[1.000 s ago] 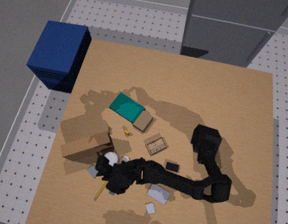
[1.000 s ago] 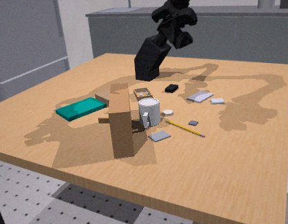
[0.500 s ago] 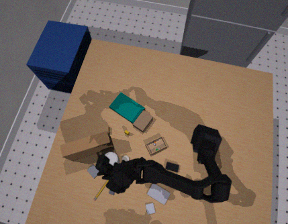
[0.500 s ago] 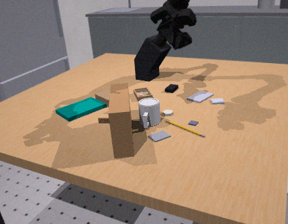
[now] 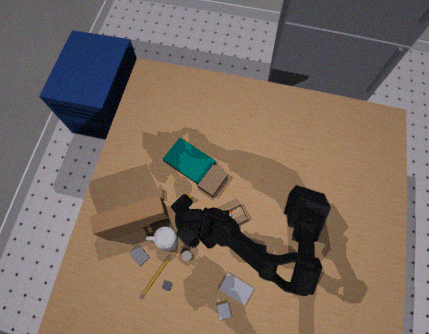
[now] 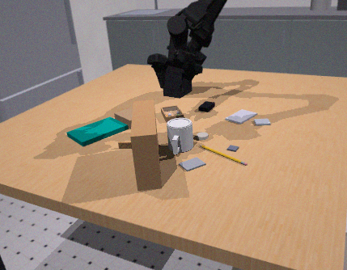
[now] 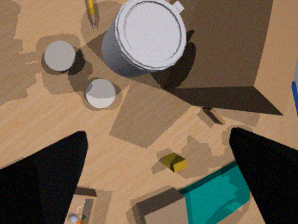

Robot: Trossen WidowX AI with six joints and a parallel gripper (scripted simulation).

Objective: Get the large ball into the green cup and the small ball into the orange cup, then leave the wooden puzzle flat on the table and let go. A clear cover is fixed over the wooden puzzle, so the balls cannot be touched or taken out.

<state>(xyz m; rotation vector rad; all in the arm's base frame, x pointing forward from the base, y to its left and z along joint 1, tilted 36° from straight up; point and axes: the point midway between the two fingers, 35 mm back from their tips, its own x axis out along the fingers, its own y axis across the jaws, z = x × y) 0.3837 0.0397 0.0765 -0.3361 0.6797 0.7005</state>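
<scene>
Now: the wooden puzzle 14 cm behind my hand, 8 cm to the right of it and 19 cm below it. From my hand the other things lie so: white mug 10 cm ahead, 5 cm to the left, 14 cm below; then small yellow block 4 cm ahead, 13 cm to the right, 17 cm below; then cardboard box 23 cm ahead, 11 cm below.
</scene>
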